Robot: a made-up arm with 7 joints. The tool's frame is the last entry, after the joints. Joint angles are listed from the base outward. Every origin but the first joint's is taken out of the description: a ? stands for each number. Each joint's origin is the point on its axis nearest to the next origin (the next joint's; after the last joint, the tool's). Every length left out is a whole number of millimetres.
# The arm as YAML. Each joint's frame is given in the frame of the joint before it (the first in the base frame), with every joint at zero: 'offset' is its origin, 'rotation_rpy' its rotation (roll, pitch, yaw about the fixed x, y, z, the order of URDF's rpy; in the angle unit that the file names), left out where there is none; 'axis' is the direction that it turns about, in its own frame. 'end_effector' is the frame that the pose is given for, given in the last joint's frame.
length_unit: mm
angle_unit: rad
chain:
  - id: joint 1
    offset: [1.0, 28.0, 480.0]
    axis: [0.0, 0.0, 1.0]
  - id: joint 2
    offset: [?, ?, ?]
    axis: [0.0, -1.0, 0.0]
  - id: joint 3
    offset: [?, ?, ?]
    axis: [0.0, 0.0, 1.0]
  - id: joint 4
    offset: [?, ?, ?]
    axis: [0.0, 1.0, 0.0]
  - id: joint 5
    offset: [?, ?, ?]
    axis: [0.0, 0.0, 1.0]
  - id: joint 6
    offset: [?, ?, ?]
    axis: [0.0, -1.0, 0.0]
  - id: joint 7
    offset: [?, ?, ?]
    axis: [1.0, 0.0, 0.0]
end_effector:
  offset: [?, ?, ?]
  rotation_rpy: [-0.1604, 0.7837, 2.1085]
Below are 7 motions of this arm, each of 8 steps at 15 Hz.
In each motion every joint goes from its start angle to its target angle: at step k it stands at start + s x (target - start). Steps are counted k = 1, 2, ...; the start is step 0. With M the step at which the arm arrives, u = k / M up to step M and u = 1 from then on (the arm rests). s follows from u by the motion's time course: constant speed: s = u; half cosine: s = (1 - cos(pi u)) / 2; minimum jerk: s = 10 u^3 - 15 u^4 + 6 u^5.
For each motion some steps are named. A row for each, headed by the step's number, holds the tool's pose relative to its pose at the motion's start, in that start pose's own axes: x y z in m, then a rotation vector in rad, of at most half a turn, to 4 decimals.
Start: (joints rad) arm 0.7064 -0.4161 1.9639 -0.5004 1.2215 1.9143 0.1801
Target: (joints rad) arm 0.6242 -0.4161 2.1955 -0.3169 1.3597 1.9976 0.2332
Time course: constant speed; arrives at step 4
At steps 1, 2, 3, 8:
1: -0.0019 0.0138 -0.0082 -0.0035 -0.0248 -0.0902
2: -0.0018 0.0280 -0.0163 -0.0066 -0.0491 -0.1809
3: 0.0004 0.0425 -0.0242 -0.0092 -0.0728 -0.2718
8: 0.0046 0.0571 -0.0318 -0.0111 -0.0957 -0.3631

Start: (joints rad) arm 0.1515 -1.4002 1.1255 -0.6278 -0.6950 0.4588 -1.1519
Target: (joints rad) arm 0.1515 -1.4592 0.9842 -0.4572 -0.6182 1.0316 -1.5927
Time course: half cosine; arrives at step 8
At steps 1, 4, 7, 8:
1: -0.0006 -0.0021 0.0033 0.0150 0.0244 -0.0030
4: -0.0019 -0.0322 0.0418 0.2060 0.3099 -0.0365
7: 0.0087 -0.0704 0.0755 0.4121 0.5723 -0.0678
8: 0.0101 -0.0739 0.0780 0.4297 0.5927 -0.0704

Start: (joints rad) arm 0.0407 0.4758 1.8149 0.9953 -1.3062 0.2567 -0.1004
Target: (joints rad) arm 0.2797 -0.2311 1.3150 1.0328 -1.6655 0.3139 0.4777
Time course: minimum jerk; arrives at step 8
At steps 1, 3, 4, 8:
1: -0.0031 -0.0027 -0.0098 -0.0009 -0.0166 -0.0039
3: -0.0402 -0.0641 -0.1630 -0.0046 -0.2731 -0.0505
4: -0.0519 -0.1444 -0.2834 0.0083 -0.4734 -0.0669
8: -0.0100 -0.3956 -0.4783 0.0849 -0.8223 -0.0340

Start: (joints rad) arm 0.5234 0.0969 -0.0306 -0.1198 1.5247 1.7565 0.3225
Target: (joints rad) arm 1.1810 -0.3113 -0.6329 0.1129 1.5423 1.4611 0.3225
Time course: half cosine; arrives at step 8
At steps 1, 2, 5, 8:
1: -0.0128 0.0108 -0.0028 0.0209 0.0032 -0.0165
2: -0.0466 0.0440 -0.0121 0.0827 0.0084 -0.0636
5: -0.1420 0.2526 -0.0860 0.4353 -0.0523 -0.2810
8: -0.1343 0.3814 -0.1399 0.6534 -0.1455 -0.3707

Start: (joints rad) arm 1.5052 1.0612 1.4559 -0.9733 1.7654 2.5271 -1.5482
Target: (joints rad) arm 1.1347 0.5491 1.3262 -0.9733 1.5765 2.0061 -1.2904
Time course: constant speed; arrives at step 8
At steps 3, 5, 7, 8:
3: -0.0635 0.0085 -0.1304 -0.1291 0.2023 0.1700
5: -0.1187 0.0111 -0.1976 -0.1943 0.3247 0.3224
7: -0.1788 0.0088 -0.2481 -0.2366 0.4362 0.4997
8: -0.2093 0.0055 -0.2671 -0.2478 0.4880 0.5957

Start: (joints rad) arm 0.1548 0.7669 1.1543 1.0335 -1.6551 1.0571 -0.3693
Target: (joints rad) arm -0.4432 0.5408 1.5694 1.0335 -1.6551 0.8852 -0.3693
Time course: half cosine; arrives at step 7
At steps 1, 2, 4, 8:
1: -0.0050 -0.0162 0.0077 -0.0120 0.0054 0.0210
2: -0.0161 -0.0621 0.0285 -0.0448 0.0176 0.0809
4: -0.0235 -0.2020 0.0817 -0.1341 0.0306 0.2712
8: 0.0010 -0.3249 0.1141 -0.1973 0.0117 0.4521

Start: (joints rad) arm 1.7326 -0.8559 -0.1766 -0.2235 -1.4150 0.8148 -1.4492
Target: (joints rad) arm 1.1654 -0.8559 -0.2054 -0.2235 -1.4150 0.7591 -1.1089
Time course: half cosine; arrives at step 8
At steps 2, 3, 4, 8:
2: 0.0002 -0.0441 0.0024 -0.0004 -0.0348 0.0643
3: 0.0046 -0.0929 0.0041 0.0033 -0.0748 0.1347
4: 0.0154 -0.1498 0.0050 0.0134 -0.1237 0.2165
8: 0.0718 -0.2899 0.0012 0.0697 -0.2565 0.4224

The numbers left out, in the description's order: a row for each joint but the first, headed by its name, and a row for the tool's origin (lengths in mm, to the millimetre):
joint 2: -3.0 -71.0 0.0
joint 3: 27.0 0.0 397.0
joint 4: 18.0 103.0 0.0
joint 5: -49.0 0.0 417.0
joint 6: 19.0 -98.0 0.0
joint 7: -31.0 0.0 118.0
tool: 0.0 -27.0 -2.0

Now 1 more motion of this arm.
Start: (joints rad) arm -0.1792 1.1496 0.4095 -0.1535 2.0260 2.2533 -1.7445
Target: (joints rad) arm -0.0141 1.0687 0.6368 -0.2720 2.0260 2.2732 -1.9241
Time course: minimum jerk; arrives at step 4
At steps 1, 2, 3, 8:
1: -0.0125 -0.0009 -0.0006 0.0094 -0.0131 -0.0164
2: -0.0622 -0.0023 -0.0047 0.0450 -0.0644 -0.0809
3: -0.1146 0.0006 -0.0118 0.0804 -0.1173 -0.1480
8: -0.1286 0.0022 -0.0141 0.0896 -0.1314 -0.1659

